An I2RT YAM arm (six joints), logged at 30 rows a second.
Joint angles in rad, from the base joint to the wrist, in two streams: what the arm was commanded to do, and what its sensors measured. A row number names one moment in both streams.
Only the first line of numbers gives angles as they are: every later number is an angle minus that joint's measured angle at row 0.
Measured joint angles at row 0: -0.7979, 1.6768, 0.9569, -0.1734, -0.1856, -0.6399
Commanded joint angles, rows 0 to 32: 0.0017, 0.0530, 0.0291, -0.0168, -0.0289, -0.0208; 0.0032, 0.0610, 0.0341, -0.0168, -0.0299, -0.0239; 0.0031, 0.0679, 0.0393, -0.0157, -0.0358, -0.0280; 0.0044, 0.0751, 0.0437, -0.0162, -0.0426, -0.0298; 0.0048, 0.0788, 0.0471, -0.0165, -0.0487, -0.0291; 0.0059, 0.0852, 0.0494, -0.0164, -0.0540, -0.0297; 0.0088, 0.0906, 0.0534, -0.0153, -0.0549, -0.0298; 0.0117, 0.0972, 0.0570, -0.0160, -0.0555, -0.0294; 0.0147, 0.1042, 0.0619, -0.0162, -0.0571, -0.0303; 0.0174, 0.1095, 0.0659, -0.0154, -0.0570, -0.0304; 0.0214, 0.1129, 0.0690, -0.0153, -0.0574, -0.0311; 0.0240, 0.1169, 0.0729, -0.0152, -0.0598, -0.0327; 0.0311, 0.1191, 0.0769, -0.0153, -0.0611, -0.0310; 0.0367, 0.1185, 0.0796, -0.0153, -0.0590, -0.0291; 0.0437, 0.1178, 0.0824, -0.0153, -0.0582, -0.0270; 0.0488, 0.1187, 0.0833, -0.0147, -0.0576, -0.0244; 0.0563, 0.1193, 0.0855, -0.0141, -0.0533, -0.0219; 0.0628, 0.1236, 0.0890, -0.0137, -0.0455, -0.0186; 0.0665, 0.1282, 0.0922, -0.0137, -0.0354, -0.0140; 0.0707, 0.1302, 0.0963, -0.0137, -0.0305, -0.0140; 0.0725, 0.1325, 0.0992, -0.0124, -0.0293, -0.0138; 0.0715, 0.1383, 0.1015, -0.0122, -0.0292, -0.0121; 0.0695, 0.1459, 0.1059, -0.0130, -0.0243, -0.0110; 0.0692, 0.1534, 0.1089, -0.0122, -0.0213, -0.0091; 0.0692, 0.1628, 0.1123, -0.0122, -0.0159, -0.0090; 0.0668, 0.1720, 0.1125, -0.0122, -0.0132, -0.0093; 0.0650, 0.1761, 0.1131, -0.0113, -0.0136, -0.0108; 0.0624, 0.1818, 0.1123, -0.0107, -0.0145, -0.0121; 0.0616, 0.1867, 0.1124, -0.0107, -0.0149, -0.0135; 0.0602, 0.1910, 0.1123, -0.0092, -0.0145, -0.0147; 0.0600, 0.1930, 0.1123, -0.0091, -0.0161, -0.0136; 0.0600, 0.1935, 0.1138, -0.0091, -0.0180, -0.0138; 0.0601, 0.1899, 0.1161, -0.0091, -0.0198, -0.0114
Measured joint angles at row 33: 0.0649, 0.1663, 0.1023, -0.0011, -0.0275, -0.0172
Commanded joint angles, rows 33 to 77: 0.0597, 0.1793, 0.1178, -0.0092, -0.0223, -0.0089; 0.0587, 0.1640, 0.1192, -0.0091, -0.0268, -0.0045; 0.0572, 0.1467, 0.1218, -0.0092, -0.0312, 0.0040; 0.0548, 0.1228, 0.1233, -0.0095, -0.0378, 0.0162; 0.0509, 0.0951, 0.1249, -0.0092, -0.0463, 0.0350; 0.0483, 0.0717, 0.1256, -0.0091, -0.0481, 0.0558; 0.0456, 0.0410, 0.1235, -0.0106, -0.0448, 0.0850; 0.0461, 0.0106, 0.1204, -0.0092, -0.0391, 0.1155; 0.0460, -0.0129, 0.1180, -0.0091, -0.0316, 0.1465; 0.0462, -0.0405, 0.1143, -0.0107, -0.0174, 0.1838; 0.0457, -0.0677, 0.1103, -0.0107, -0.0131, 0.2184; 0.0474, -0.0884, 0.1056, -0.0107, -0.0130, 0.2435; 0.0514, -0.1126, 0.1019, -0.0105, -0.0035, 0.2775; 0.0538, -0.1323, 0.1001, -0.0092, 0.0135, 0.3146; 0.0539, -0.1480, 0.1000, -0.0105, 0.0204, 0.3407; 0.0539, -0.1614, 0.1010, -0.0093, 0.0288, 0.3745; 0.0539, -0.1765, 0.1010, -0.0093, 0.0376, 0.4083; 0.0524, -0.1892, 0.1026, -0.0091, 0.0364, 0.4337; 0.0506, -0.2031, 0.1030, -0.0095, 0.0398, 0.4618; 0.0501, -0.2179, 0.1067, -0.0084, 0.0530, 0.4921; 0.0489, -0.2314, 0.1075, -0.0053, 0.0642, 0.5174; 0.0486, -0.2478, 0.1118, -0.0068, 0.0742, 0.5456; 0.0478, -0.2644, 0.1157, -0.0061, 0.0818, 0.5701; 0.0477, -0.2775, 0.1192, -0.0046, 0.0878, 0.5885; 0.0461, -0.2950, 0.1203, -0.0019, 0.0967, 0.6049; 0.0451, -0.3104, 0.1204, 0.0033, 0.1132, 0.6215; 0.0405, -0.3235, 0.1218, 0.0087, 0.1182, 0.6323; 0.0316, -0.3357, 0.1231, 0.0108, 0.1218, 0.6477; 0.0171, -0.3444, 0.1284, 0.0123, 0.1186, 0.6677; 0.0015, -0.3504, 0.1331, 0.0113, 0.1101, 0.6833; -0.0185, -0.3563, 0.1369, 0.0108, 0.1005, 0.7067; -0.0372, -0.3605, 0.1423, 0.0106, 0.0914, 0.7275; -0.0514, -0.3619, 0.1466, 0.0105, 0.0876, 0.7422; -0.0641, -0.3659, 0.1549, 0.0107, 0.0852, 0.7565; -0.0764, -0.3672, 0.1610, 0.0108, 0.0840, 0.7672; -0.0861, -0.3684, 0.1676, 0.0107, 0.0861, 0.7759; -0.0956, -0.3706, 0.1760, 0.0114, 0.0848, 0.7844; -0.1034, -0.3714, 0.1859, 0.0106, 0.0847, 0.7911; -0.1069, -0.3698, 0.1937, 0.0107, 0.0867, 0.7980; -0.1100, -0.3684, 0.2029, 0.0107, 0.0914, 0.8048; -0.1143, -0.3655, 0.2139, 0.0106, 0.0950, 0.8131; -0.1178, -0.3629, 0.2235, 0.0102, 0.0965, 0.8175; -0.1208, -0.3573, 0.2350, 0.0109, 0.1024, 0.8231; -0.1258, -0.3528, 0.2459, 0.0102, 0.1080, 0.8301; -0.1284, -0.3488, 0.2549, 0.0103, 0.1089, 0.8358
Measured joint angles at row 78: -0.1186, -0.3407, 0.1961, -0.0538, 0.0904, 0.7969
